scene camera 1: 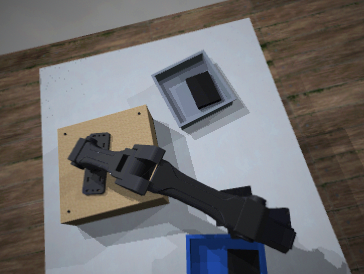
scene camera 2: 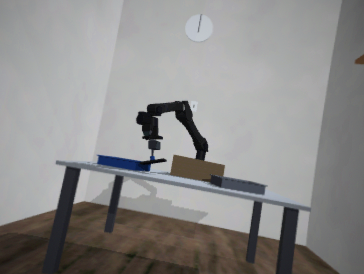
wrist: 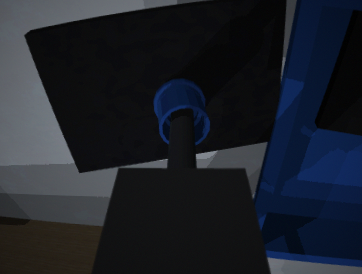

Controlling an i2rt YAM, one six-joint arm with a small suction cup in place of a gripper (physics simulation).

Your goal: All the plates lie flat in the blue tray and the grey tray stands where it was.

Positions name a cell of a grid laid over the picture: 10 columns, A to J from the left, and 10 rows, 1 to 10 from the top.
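Wrist view: my suction cup (wrist: E4), blue tray (wrist: I8). Grey tray out of frame in the wrist view. Scene camera 1: blue tray (scene camera 1: F9), grey tray (scene camera 1: E3).
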